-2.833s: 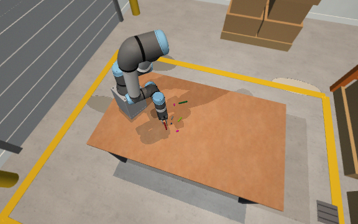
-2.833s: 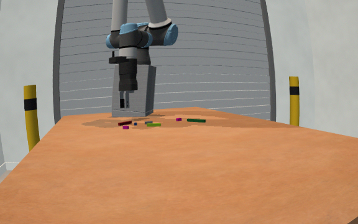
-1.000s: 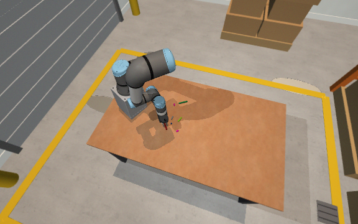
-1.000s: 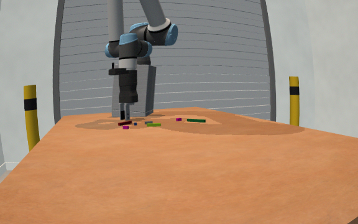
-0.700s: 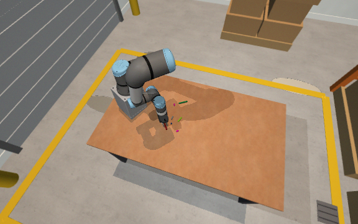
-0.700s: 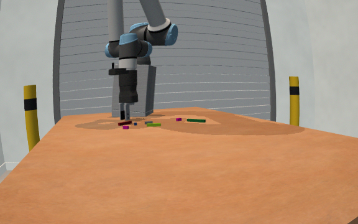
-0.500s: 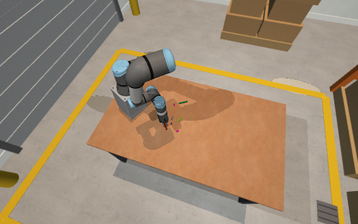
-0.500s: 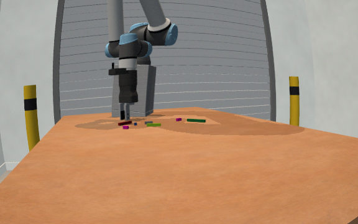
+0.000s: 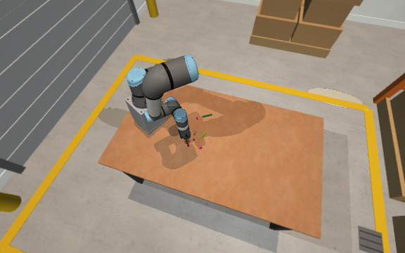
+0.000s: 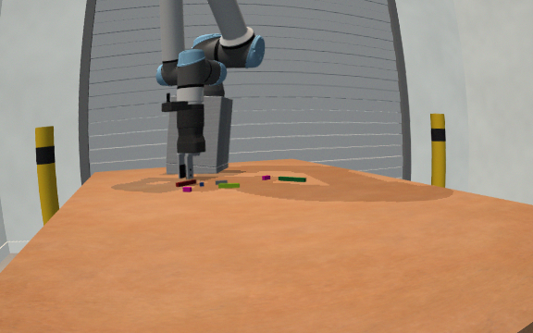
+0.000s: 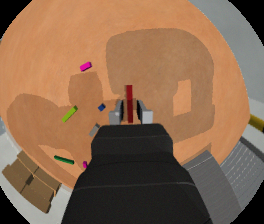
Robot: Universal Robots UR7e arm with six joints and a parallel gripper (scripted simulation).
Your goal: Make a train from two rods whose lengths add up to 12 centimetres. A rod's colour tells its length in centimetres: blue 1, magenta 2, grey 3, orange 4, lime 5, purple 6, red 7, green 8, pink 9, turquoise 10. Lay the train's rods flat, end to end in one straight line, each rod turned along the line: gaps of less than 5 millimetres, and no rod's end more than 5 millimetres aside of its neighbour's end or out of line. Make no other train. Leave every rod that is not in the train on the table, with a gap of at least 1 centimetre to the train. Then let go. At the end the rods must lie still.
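Right now my hand is 30 mm above the red rod. From my hand the other things lie so: blue rod: 40 mm ahead, 30 mm to the left, 30 mm below; grey rod: 40 mm ahead, 80 mm to the left, 30 mm below; lime rod: 110 mm ahead, 80 mm to the left, 30 mm below.
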